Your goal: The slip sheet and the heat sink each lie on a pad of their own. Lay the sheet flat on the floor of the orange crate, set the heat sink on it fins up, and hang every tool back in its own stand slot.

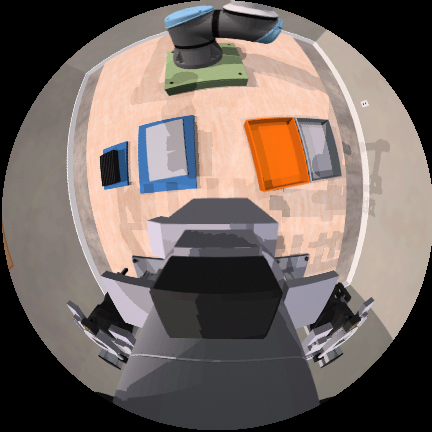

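Pixels of known places: arm's base, origin of its link: (pixel 197 56).
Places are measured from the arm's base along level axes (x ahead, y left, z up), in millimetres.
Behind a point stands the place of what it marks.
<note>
The light grey slip sheet (pixel 164 150) @(x 329, y -112, z -23 mm) lies flat on the larger blue pad (pixel 190 140) @(x 314, y -40, z -25 mm). The black finned heat sink (pixel 109 167) @(x 339, y -287, z 4 mm) sits on the smaller blue pad (pixel 124 161) @(x 330, y -247, z -25 mm) at the left. The orange crate (pixel 279 155) @(x 370, y 194, z -32 mm) stands right of centre with its floor bare. A black block (pixel 216 297) and grey metal parts at the end of my arm fill the lower middle. No fingertips can be made out, so the state of the gripper, and whether it is mounted, cannot be told. Grey plates and black parts of the tool stand (pixel 310 300) @(x 479, y 65, z 328 mm) show at both sides.
A grey bin (pixel 320 150) @(x 346, y 347, z -32 mm) stands against the right side of the orange crate. The robot's base rests on a green plate (pixel 207 77) @(x 127, y 23, z 9 mm) at the top. A pale raised border (pixel 74 165) (pixel 362 165) runs along both sides of the table.
</note>
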